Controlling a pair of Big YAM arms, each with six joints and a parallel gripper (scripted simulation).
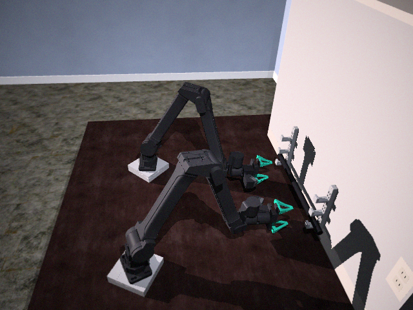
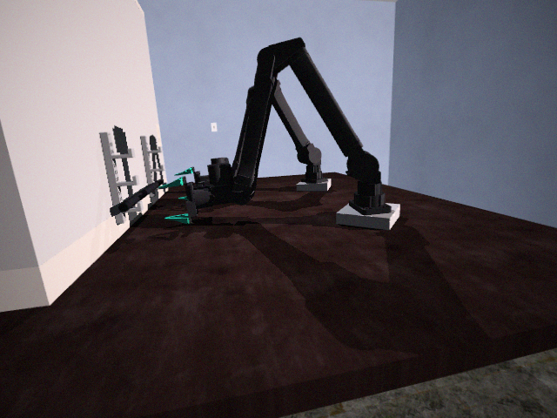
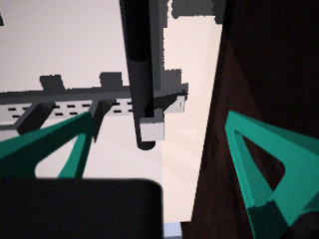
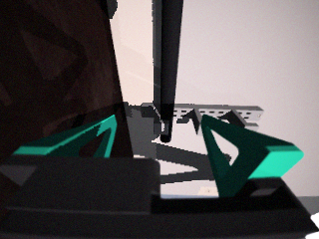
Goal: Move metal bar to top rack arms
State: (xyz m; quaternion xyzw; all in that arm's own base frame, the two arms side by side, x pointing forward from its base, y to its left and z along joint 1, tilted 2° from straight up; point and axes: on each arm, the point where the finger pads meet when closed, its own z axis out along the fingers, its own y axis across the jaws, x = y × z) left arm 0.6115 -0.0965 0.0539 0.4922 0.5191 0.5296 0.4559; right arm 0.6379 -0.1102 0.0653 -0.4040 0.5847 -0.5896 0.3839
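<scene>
Right now the dark metal bar is 15 cm to the right of my left hand, 10 cm ahead of it and 2 cm above it. The rest, counted from my left hand: white wall (37 cm above, 29 cm ahead, 17 cm to the right).
Right now the dark metal bar is 150 mm to the left of my right hand, 80 mm ahead of it and 10 mm above it. From my right hand the other things lie so: white wall (370 mm above, 270 mm ahead, 140 mm to the left).
</scene>
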